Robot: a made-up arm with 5 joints.
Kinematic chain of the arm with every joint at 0, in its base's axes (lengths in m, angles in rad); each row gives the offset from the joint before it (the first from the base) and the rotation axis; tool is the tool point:
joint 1: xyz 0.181 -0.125 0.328 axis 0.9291 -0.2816 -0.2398
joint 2: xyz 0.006 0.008 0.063 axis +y
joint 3: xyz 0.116 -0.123 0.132 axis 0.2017 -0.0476 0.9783
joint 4: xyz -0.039 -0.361 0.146 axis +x
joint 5: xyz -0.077 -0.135 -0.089 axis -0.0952 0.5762 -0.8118
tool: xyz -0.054 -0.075 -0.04
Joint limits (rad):
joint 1: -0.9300..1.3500
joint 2: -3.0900..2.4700
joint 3: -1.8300..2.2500
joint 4: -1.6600..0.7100
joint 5: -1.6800..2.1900
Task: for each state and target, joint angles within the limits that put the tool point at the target. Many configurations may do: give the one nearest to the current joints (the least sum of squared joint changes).
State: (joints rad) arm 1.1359 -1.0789 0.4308 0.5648 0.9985
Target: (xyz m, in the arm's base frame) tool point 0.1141 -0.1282 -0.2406
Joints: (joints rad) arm 1.3500 -1.7182 -0.1417 0.4362 0.8167
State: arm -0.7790 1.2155 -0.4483 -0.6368 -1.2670
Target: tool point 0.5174 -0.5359 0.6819
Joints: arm -0.4470 1.7566 -0.5299 0.0096 -1.6800
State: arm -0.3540 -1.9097 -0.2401 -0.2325 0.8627
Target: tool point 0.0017 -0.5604 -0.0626
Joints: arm 0.0980 -1.9128 -0.5067 -0.3781 0.8287
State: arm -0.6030 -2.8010 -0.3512 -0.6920 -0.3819
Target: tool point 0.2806 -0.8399 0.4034
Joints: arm -0.6492 -2.5985 -0.3526 -0.6269 -0.3909
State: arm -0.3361 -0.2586 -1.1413 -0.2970 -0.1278
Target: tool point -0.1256 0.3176 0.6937
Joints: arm -0.7920 0.1012 -1.7281 -0.6661 -0.0878
